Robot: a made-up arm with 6 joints.
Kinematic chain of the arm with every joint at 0, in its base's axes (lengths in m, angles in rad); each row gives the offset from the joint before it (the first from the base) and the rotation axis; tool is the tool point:
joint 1: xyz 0 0 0.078 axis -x
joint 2: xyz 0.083 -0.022 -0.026 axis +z
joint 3: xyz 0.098 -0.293 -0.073 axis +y
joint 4: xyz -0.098 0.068 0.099 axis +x
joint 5: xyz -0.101 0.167 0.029 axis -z
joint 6: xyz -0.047 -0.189 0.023 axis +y
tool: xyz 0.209 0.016 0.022
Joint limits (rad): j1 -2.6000..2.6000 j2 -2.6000..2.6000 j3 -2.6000..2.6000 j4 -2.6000..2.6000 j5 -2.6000..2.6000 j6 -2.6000..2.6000
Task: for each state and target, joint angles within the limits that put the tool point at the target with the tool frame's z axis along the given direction. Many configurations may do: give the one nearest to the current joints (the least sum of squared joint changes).
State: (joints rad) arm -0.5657 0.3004 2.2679 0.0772 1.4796 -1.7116
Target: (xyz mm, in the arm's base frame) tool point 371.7 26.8 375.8 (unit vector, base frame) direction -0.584 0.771 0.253
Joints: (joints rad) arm -0.4142 0.2067 1.6011 -0.5399 1.6626 -1.4484
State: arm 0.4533 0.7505 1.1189 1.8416 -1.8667 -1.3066
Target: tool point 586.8 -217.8 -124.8 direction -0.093 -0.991 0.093
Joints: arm -0.2499 0.3800 1.6999 1.5466 -1.0602 -0.6016
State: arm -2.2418 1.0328 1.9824 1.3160 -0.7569 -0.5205
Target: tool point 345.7 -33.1 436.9 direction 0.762 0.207 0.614
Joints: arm -2.6000 0.9957 2.2211 1.2418 -1.2669 0.6540
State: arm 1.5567 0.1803 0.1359 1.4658 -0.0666 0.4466
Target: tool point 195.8 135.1 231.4 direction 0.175 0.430 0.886
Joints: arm 1.0912 0.4497 -0.1764 0.7246 -1.0502 0.0853
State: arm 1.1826 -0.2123 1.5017 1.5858 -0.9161 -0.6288
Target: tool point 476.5 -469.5 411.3 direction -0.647 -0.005 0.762
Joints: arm 1.1105 -0.0589 2.1781 1.7438 -1.6989 -0.5921
